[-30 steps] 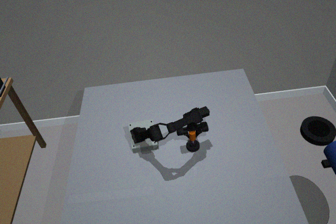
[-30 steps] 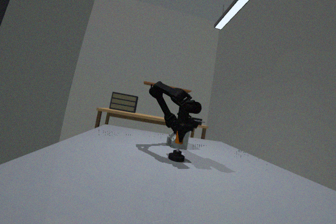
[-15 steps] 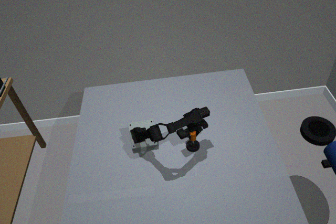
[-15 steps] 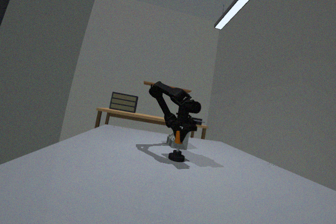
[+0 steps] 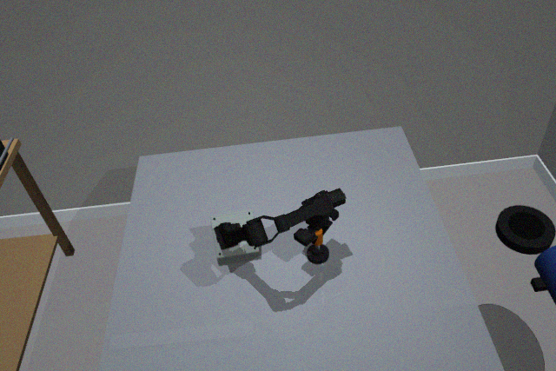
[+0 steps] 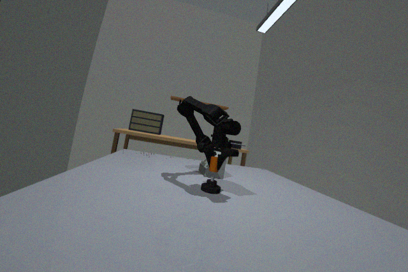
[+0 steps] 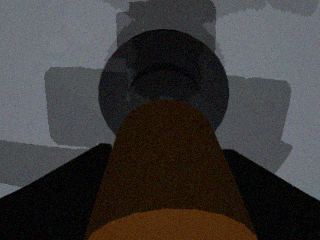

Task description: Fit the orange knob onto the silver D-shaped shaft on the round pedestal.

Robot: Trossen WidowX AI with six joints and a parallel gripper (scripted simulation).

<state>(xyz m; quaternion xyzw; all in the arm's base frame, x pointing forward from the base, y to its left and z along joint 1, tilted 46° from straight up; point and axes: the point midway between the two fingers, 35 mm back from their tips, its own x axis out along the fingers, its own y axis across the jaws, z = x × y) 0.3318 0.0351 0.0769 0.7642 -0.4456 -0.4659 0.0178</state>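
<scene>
My gripper tip is now 3 cm below the orange knob. The rest, counted from my gripper tip: round black pedestal 6 cm below.
</scene>
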